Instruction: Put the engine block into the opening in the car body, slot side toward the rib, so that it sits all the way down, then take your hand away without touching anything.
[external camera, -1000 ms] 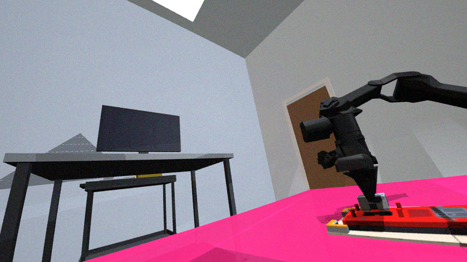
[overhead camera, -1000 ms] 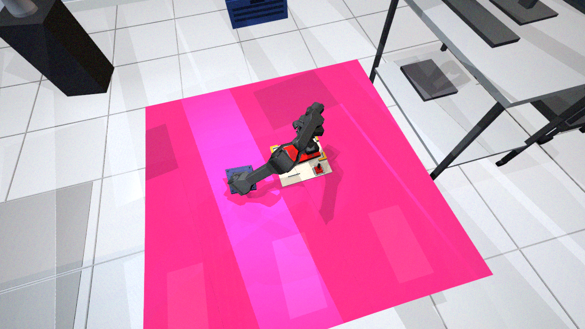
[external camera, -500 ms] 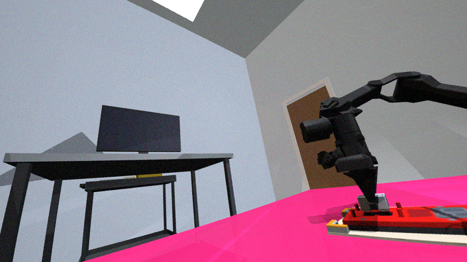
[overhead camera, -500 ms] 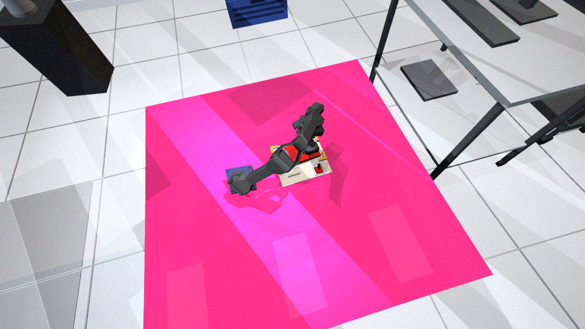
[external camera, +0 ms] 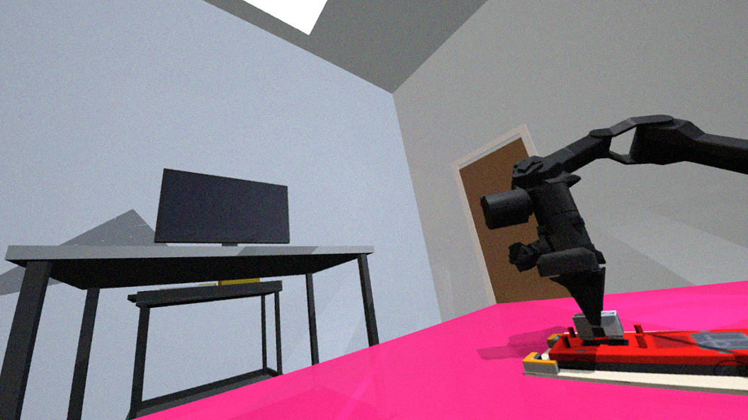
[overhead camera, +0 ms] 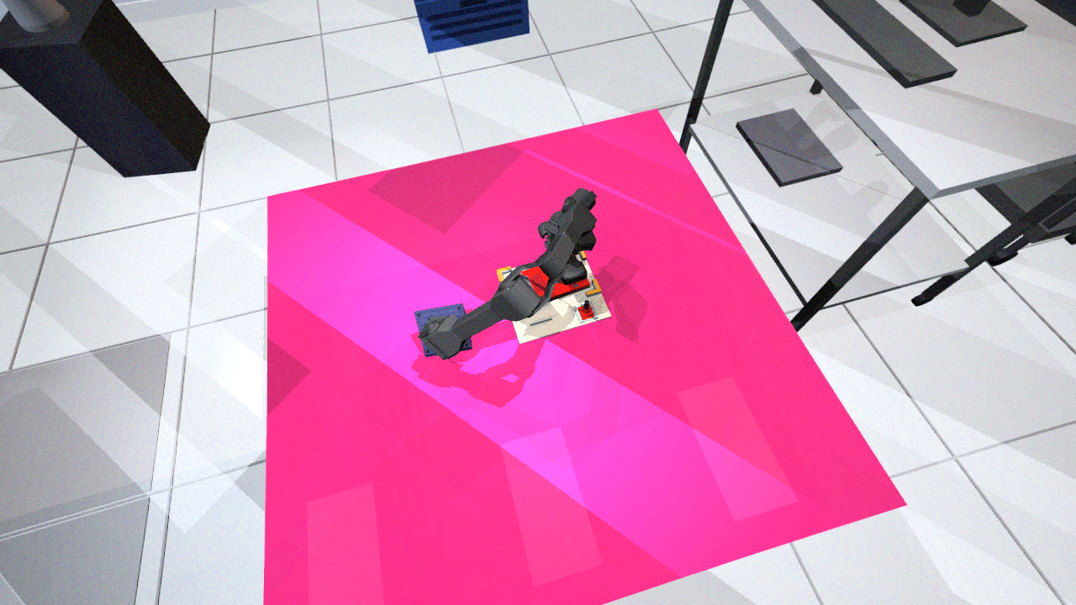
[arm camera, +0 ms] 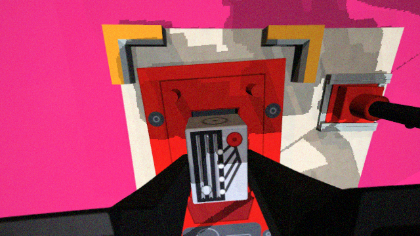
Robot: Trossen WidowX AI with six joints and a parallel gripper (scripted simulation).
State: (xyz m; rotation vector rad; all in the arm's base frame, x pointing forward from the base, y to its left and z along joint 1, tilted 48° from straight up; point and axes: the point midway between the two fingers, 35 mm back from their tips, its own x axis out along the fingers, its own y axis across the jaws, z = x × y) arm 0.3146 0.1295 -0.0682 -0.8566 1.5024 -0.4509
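Right now the grey engine block is 10 mm below my gripper tip.
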